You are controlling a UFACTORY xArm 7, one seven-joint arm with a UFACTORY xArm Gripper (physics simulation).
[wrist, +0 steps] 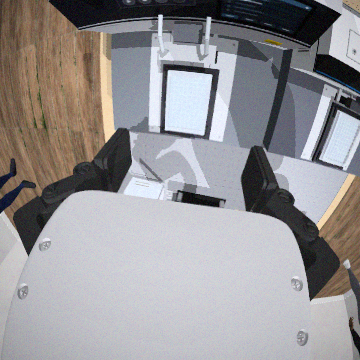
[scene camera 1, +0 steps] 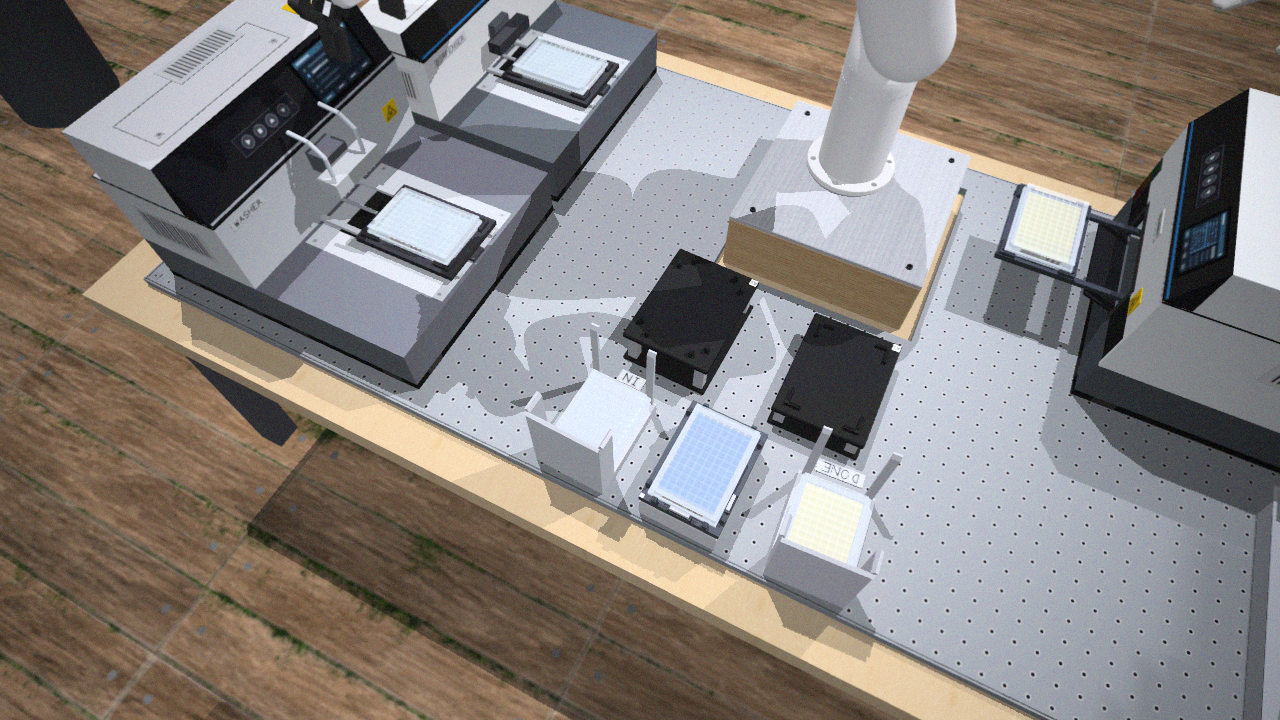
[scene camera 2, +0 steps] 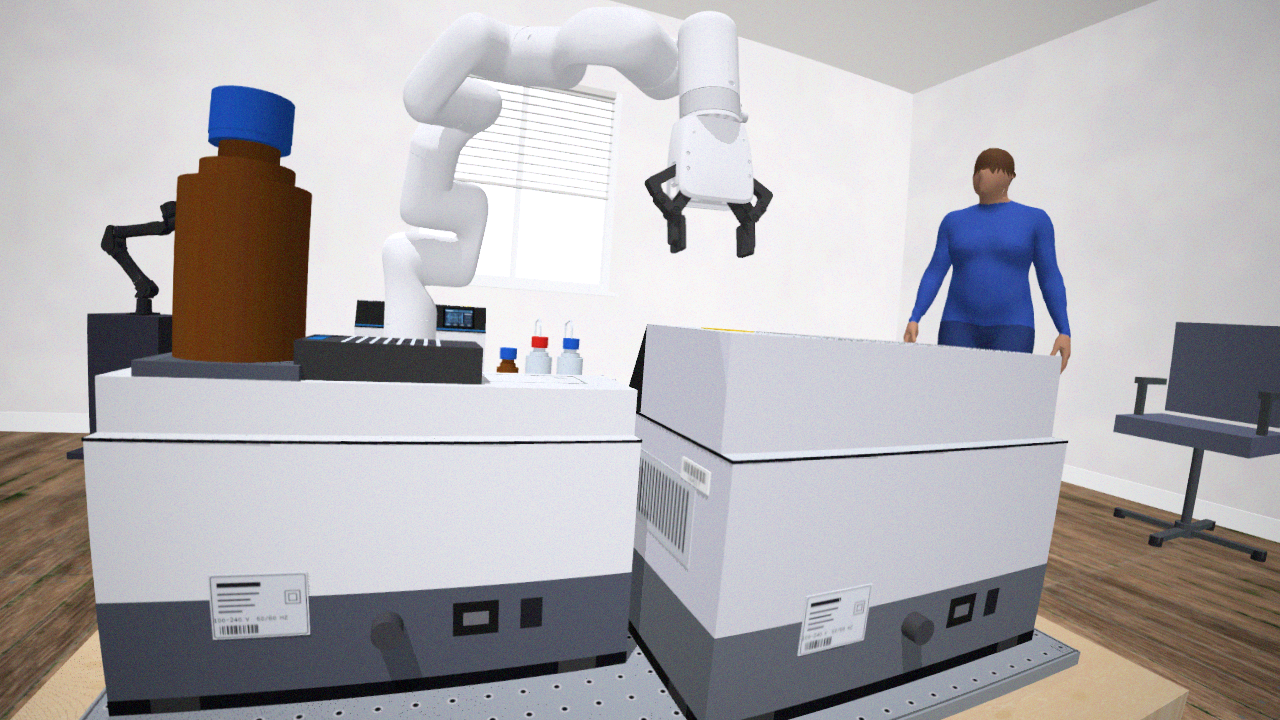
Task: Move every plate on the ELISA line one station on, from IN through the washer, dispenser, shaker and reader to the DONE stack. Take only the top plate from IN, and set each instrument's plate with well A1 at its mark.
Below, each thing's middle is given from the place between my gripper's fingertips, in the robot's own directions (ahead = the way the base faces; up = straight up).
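Compared with the brown bottle (scene camera 2: 242,228), my hand is 210 mm to the left of it and 430 mm past it, and it is also 40 mm above the bottle.
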